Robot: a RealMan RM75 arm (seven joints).
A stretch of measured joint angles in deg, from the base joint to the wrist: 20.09, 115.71, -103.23, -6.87, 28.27, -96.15, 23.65; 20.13, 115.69, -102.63, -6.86, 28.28, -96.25, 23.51; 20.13, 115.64, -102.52, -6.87, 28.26, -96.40, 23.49; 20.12, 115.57, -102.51, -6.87, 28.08, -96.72, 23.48; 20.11, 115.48, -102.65, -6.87, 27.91, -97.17, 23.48; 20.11, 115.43, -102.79, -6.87, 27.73, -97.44, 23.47; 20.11, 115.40, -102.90, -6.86, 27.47, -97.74, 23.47; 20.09, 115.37, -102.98, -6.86, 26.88, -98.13, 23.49; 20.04, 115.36, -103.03, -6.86, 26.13, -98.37, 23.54; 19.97, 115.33, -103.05, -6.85, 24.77, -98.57, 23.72; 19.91, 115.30, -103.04, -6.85, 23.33, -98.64, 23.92; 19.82, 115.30, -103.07, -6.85, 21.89, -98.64, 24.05; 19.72, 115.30, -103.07, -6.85, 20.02, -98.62, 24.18
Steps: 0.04, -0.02, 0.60, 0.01, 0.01, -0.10, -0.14; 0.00, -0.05, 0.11, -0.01, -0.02, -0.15, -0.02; -0.01, -0.07, 0.01, 0.00, -0.18, -0.32, -0.01; -0.01, -0.09, -0.14, 0.00, -0.17, -0.45, 0.00; 0.00, -0.05, -0.14, 0.00, -0.18, -0.27, -0.01; 0.00, -0.03, -0.11, 0.01, -0.26, -0.30, 0.00; -0.02, -0.03, -0.08, 0.00, -0.59, -0.39, 0.02; -0.05, -0.01, -0.05, 0.00, -0.75, -0.24, 0.05; -0.07, -0.03, -0.02, 0.01, -1.36, -0.20, 0.18; -0.06, -0.03, 0.01, 0.00, -1.44, -0.07, 0.20; -0.09, 0.00, -0.03, 0.00, -1.44, 0.00, 0.13; -0.10, 0.00, 0.00, 0.00, -1.87, 0.02, 0.13
